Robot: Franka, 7 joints.
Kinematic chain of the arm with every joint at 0, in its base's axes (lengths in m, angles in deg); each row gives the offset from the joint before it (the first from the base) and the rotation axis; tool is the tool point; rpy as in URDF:
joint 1: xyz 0 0 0.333 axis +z
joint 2: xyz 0 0 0 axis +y
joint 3: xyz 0 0 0.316 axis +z
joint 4: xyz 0.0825 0 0 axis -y
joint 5: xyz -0.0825 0 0.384 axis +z
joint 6: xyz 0 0 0 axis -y
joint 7: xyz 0.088 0 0 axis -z
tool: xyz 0 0 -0.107 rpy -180 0 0
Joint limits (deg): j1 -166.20..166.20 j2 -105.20..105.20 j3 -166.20..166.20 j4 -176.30..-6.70 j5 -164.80..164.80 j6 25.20..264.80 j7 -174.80..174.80
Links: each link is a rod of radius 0.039 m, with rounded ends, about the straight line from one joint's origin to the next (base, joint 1, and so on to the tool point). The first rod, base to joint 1, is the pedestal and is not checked.
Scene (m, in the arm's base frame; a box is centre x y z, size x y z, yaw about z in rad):
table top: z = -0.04
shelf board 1: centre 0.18 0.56 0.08 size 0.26 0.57 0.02 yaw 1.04
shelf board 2: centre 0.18 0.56 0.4 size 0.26 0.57 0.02 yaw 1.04
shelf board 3: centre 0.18 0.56 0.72 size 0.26 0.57 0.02 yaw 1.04
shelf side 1: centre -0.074 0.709 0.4 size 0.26 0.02 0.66 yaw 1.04
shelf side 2: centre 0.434 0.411 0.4 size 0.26 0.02 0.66 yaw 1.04
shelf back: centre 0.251 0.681 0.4 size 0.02 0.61 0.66 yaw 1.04
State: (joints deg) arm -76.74 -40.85 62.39 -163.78 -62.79 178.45 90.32
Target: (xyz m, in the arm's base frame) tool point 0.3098 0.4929 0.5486
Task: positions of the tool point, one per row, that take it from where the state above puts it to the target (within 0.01 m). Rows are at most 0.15 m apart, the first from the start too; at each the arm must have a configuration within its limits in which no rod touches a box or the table.
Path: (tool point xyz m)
1: 0.3661 -0.0063 0.3472
2: 0.3537 0.0647 0.4005
3: 0.3158 0.1370 0.4541
4: 0.2508 0.1997 0.5046
5: 0.1622 0.2414 0.5487
6: 0.2049 0.3054 0.5561
7: 0.2486 0.3715 0.5506
8: 0.2850 0.4353 0.5433
9: 0.3098 0.4929 0.5486

